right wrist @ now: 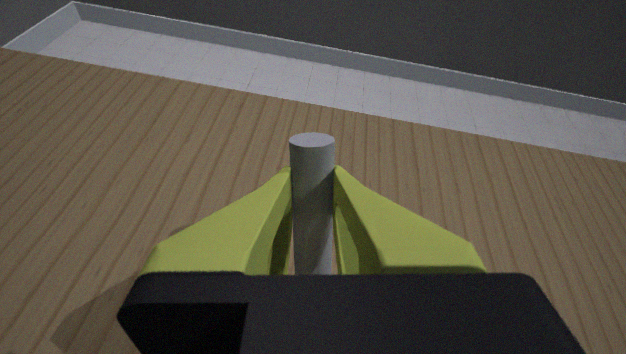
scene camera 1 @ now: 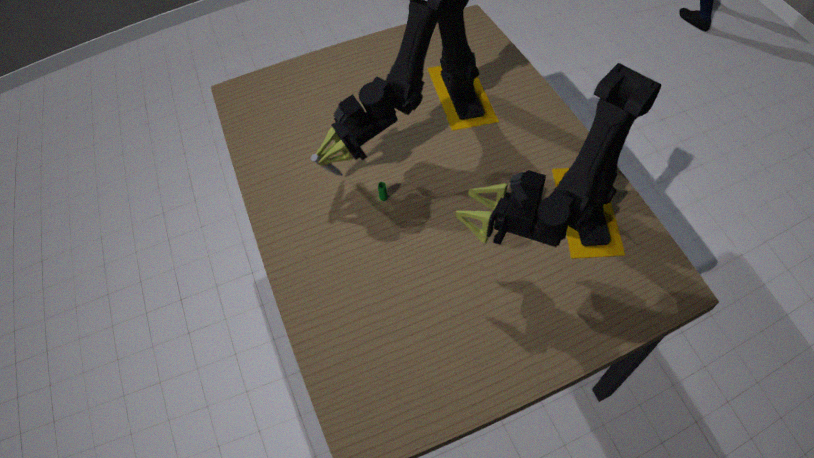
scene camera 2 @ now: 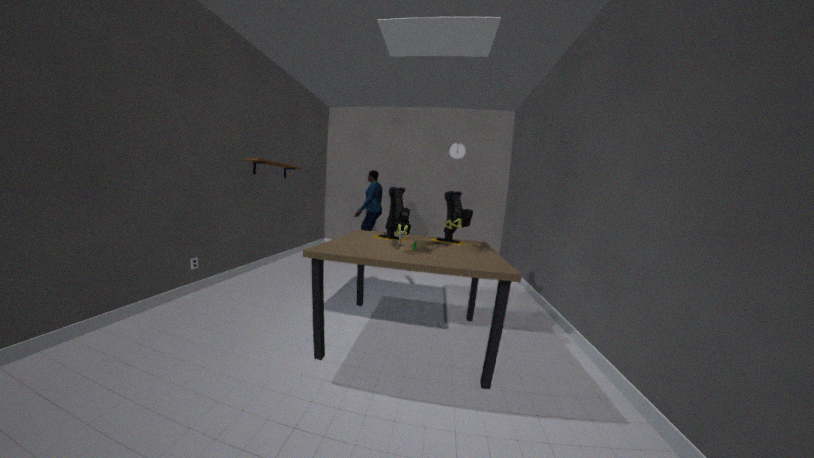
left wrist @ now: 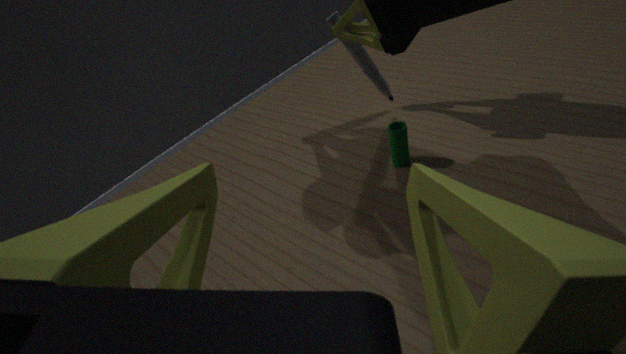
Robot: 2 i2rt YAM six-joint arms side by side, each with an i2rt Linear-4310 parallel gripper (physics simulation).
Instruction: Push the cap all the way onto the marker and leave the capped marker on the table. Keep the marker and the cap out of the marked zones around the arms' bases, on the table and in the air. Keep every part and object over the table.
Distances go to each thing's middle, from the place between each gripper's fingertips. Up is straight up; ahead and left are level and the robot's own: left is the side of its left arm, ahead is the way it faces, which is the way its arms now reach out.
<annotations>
My left hand is 220 mm to the left of the green cap (left wrist: 398,135), 150 mm above it and 60 mm short of it. Also, from my left hand: grey marker (right wrist: 312,155): 320 mm to the right, 140 mm ahead, 100 mm below.
The grey marker lies 40 mm below my right hand and 20 mm behind it. From my right hand the other things lie so: green cap: 110 mm behind, 100 mm to the left, 90 mm below.
</annotations>
